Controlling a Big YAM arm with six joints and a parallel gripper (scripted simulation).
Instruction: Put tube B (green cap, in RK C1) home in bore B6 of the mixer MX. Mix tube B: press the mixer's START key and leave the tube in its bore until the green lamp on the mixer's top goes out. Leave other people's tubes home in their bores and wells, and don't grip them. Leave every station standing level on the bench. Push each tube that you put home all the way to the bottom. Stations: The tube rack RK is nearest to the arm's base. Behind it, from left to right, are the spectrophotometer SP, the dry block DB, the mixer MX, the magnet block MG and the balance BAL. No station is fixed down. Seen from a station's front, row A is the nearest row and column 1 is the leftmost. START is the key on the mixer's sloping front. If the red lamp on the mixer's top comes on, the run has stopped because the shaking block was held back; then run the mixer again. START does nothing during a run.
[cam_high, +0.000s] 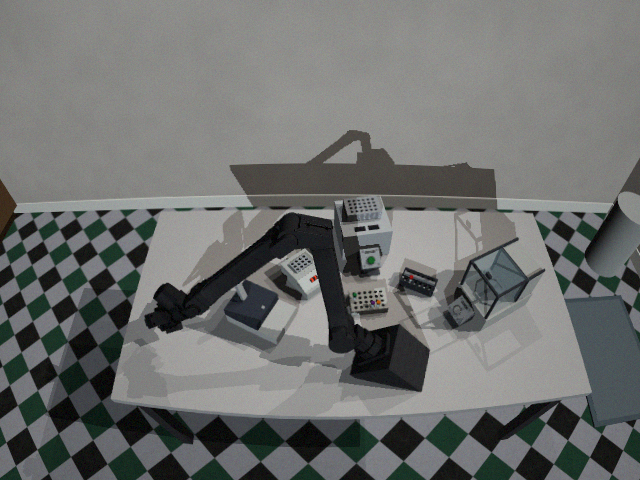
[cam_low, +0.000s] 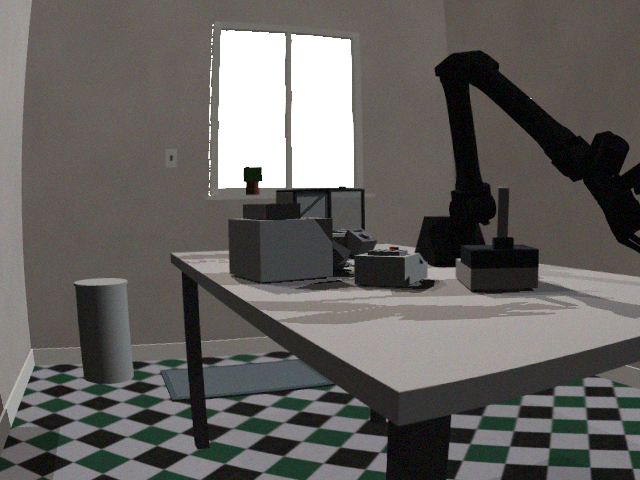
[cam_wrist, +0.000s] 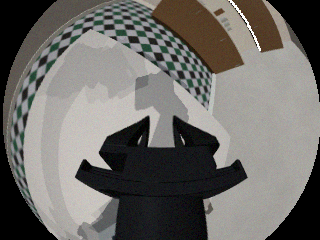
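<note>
My hand is 63 cm to the left of the tube B, 24 cm short of it and 7 cm above it. From my hand the other things lie so: dry block DB 45 cm to the right, 32 cm ahead, 7 cm below; tube rack RK 68 cm to the right, 24 cm ahead, 8 cm below; green start key 68 cm to the right, 38 cm ahead, 3 cm below.
</note>
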